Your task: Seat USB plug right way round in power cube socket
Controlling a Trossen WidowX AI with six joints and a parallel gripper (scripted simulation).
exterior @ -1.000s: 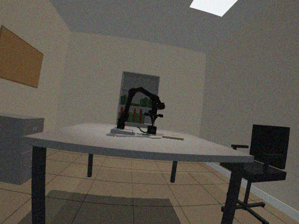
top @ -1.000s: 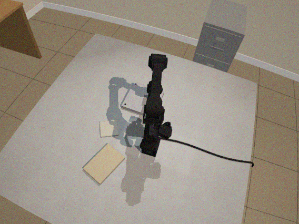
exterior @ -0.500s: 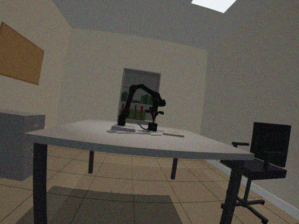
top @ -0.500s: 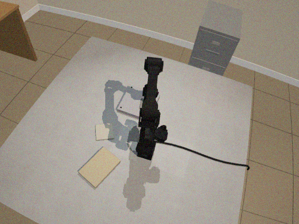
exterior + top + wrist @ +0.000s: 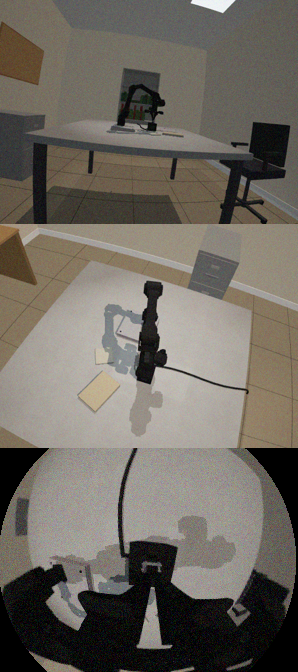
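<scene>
Now: gripper tip 20 mm above the USB plug. From my gripper tip the other things lie so: pad: 130 mm ahead, 220 mm to the right, 100 mm below.
</scene>
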